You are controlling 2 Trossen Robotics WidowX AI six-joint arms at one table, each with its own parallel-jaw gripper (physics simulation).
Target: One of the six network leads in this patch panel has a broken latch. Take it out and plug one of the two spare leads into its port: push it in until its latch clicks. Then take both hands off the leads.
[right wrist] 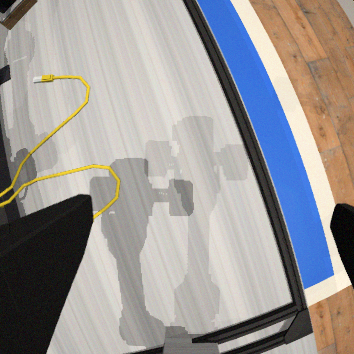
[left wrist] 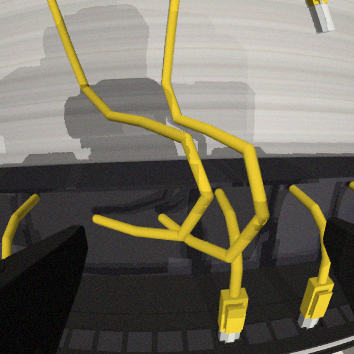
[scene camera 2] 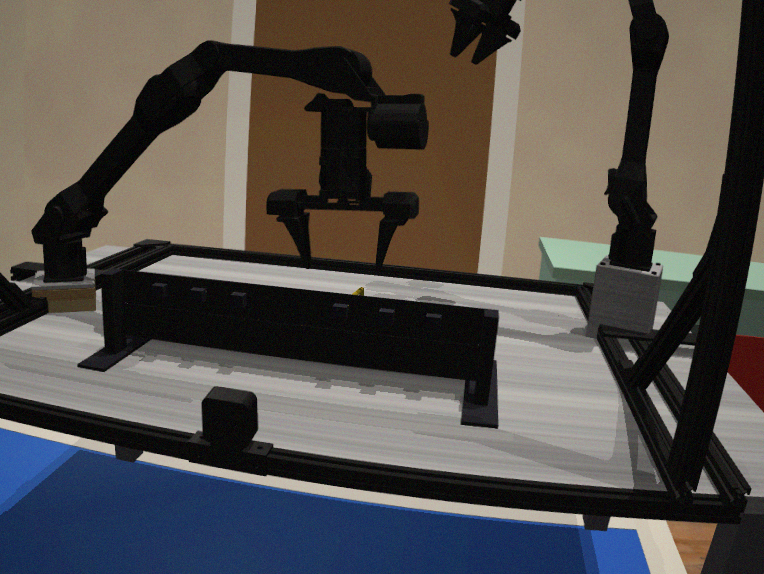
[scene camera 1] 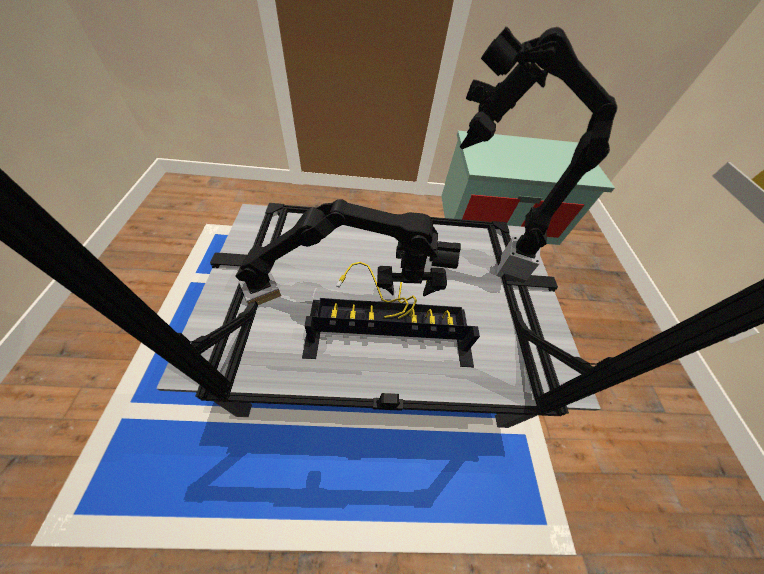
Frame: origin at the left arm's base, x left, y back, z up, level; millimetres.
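Seen in the pictures: left gripper, between the fingertips: [left wrist: 209,236] [scene camera 2: 342,270] [scene camera 1: 408,294]; right gripper, between the fingertips: [right wrist: 219,212] [scene camera 2: 463,60] [scene camera 1: 464,140]; left arm's base, origin of its link: [scene camera 2: 64,277] [scene camera 1: 257,282]; right arm's base, origin of its link: [scene camera 2: 631,264] [scene camera 1: 525,249].
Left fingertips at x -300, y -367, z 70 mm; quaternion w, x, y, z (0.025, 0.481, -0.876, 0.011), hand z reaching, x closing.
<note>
Pixels of each thing's middle, then the offset from my left fingertips to it. "*": a spot on its surface instead.
- black patch panel, middle of its body: [left wrist: 125,281] [scene camera 2: 294,326] [scene camera 1: 391,324] dx -35, dy +73, dz -60 mm
- spare lead's plug, middle of its body: [right wrist: 41,77] [scene camera 1: 340,280] dx +211, dy +119, dz -103 mm
- loose plug, a spot on its surface: [left wrist: 321,15] * dx +35, dy -142, dz -106 mm
The black patch panel [scene camera 1: 389,328] [scene camera 2: 296,333] stands on the table with yellow leads in two groups of three. Two leads [left wrist: 233,312] [left wrist: 317,302] show close up in the left wrist view; I cannot tell which latch is broken. One spare lead's plug [scene camera 1: 340,281] [right wrist: 46,78] lies on the table behind the panel. Another loose plug [left wrist: 321,15] shows in the left wrist view; its cable crosses the panel's back. My left gripper [scene camera 1: 408,290] [scene camera 2: 344,265] is open above the panel's back side. My right gripper [scene camera 2: 465,59] is open, empty, raised high at the back right.
A black frame [scene camera 1: 308,402] [scene camera 2: 370,478] edges the table, with slanted posts at both sides. A small black camera [scene camera 1: 389,400] [scene camera 2: 229,419] sits on its front bar. The spare cables overlap behind and over the panel. A green cabinet [scene camera 1: 524,161] stands behind the table at the right.
</note>
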